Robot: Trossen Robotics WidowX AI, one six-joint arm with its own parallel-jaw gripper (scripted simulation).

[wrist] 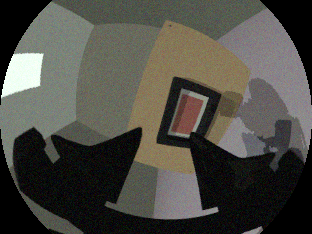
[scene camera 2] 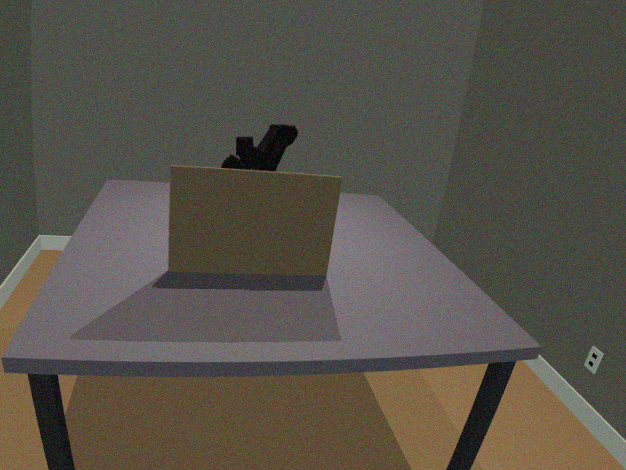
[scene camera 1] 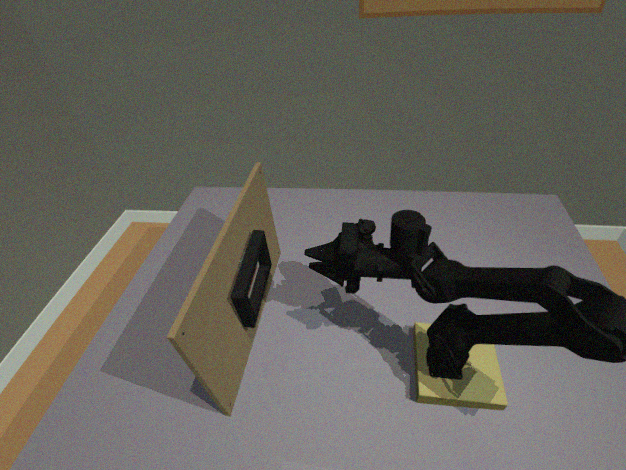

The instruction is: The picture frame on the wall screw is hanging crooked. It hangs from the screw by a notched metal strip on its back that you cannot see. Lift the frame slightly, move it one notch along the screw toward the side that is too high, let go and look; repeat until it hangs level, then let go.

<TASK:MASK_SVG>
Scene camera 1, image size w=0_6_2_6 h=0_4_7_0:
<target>my gripper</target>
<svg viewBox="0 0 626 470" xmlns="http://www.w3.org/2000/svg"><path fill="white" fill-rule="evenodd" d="M359 219L358 223L355 224L343 222L342 232L332 242L306 249L304 253L308 257L322 261L309 263L310 269L338 283L341 287L344 286L344 281L347 281L345 286L346 293L355 294L359 291L361 277L377 278L377 282L382 282L383 278L388 278L389 248L384 248L384 243L378 243L378 245L373 243L373 236L371 234L375 232L376 225L374 221Z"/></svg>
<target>black picture frame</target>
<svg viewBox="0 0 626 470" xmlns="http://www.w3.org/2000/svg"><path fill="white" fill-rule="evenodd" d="M262 230L252 231L231 295L231 299L244 327L255 328L272 265L265 233Z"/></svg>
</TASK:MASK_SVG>
